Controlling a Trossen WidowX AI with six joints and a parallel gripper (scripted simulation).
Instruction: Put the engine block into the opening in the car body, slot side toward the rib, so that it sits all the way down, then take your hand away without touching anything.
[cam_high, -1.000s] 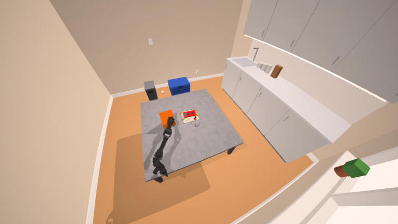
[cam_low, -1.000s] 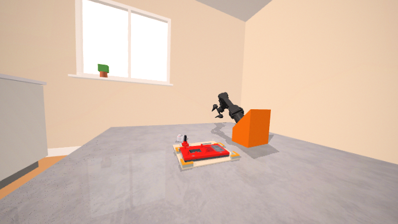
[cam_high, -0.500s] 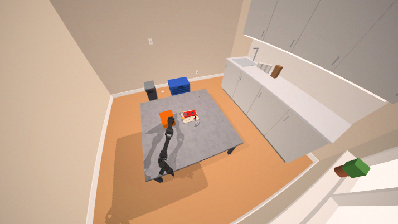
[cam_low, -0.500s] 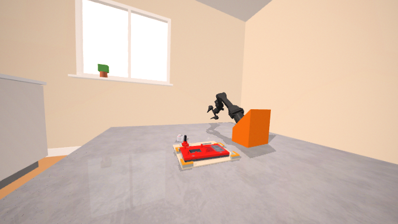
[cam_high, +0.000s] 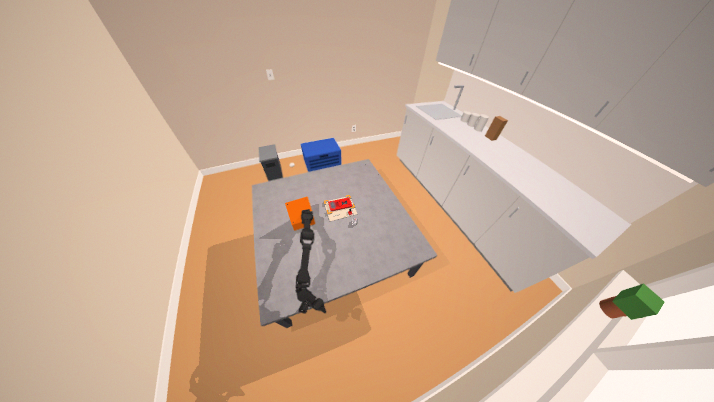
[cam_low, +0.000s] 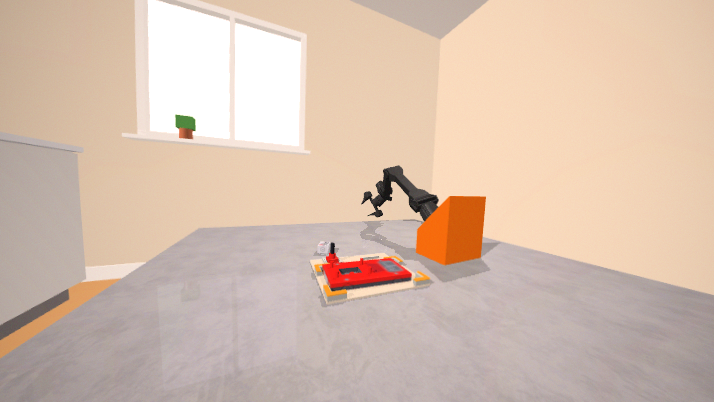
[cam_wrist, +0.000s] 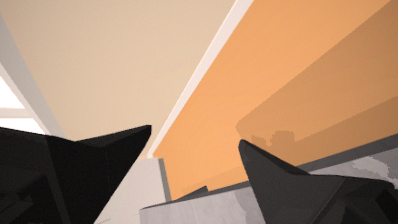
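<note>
Now: the engine block 600 mm to the left of my gripper tip, 390 mm ahead of it and 50 mm below it. Round my gripper tip: black upright piece: 710 mm to the left, 390 mm ahead, 30 mm below.
</note>
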